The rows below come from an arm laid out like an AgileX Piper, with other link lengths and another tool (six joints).
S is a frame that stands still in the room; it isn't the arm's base.
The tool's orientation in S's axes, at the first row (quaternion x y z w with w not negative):
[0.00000, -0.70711, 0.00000, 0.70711]
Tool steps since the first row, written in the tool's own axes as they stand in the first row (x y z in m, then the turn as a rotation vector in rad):
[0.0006, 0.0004, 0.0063, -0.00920, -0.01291, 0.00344]
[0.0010, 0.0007, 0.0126, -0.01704, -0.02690, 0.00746]
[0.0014, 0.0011, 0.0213, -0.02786, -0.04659, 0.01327]
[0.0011, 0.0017, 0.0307, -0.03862, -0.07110, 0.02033]
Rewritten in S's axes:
[-0.0063, 0.0004, 0.0006, -0.00344, -0.01291, -0.00920]
[-0.0126, 0.0007, 0.0010, -0.00746, -0.02690, -0.01704]
[-0.0213, 0.0011, 0.0014, -0.01327, -0.04659, -0.02786]
[-0.0307, 0.0017, 0.0011, -0.02033, -0.07110, -0.03862]

